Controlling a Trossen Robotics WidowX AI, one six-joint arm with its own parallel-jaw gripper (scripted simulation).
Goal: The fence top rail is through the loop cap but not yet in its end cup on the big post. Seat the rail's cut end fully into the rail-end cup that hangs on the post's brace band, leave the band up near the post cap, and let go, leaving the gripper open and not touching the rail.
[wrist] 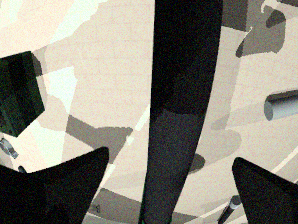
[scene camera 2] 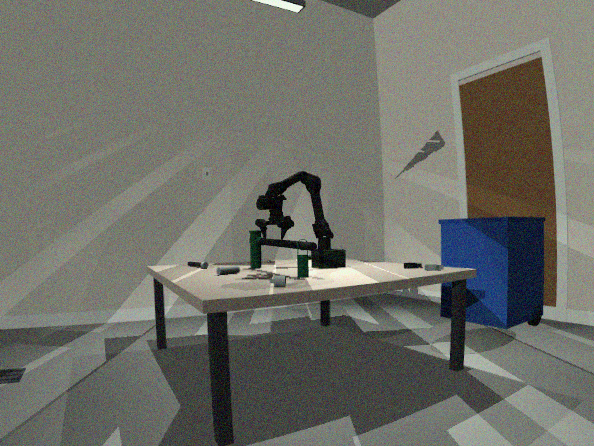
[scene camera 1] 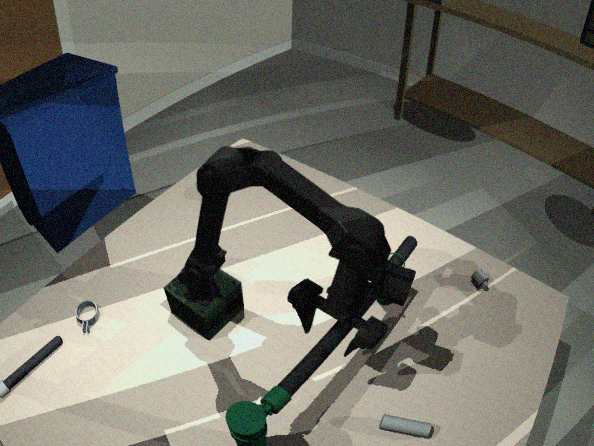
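Note:
My gripper (scene camera 1: 326,344), which I can also find in the wrist view (wrist: 174,160), is open, and it holds nothing. I see a dark top rail (scene camera 1: 321,351) as well, and the rail is there in the wrist view (wrist: 185,47) too.

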